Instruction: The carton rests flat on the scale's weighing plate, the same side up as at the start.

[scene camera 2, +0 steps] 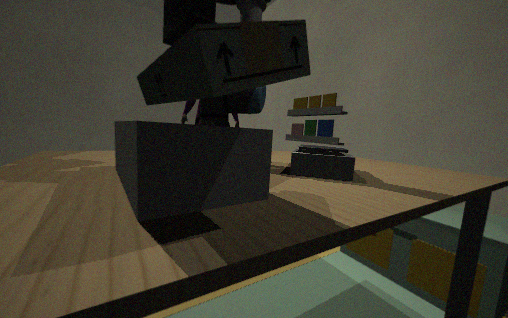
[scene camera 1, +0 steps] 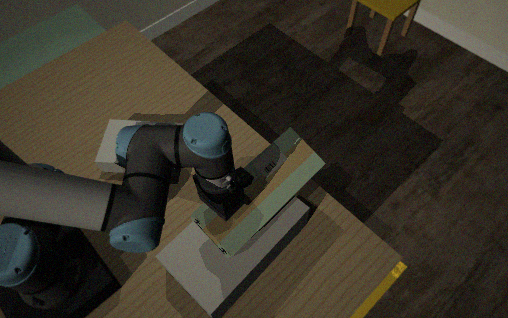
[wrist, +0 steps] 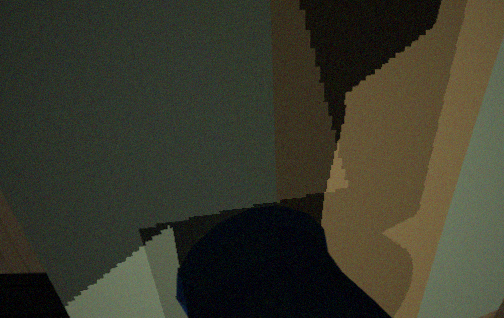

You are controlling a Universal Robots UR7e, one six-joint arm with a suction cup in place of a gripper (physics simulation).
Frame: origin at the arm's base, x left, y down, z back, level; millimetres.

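Seen in the pictures: hand, tool point: (wrist: 275, 239); arm's base, link origin: (scene camera 1: 53, 277).
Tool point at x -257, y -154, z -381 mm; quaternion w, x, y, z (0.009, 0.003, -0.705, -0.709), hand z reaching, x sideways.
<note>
Offsets run from my tool point to a thing's top centre.
The pale green carton (scene camera 1: 280, 195) (scene camera 2: 265, 50) (wrist: 150, 110) with a brown tape strip hangs above a grey block @[dx -18, dy +112, dz -3 mm] (scene camera 1: 180, 255) (scene camera 2: 200, 165). A gap shows between them in the scene camera 2 view. The carton is tilted, its left end lower in that view; its printed arrows point up. My suction cup (wrist: 270, 212) is against the carton's top and holds it. The cup is hidden in both scene views. The scale @[dx +427, dy +151, dz -34 mm] (scene camera 1: 105, 150) (scene camera 2: 322, 166), a light box with a dark plate on top, stands apart from the block; my arm partly covers it in the scene camera 1 view.
My arm (scene camera 1: 145, 165) reaches over the table between the scale and the carton. The wooden table edge (scene camera 2: 240, 260) runs near the block. Shelves (scene camera 2: 315, 112) with small boxes are behind the scale. A yellow stool (scene camera 1: 387, 6) stands on the floor beyond the table.
</note>
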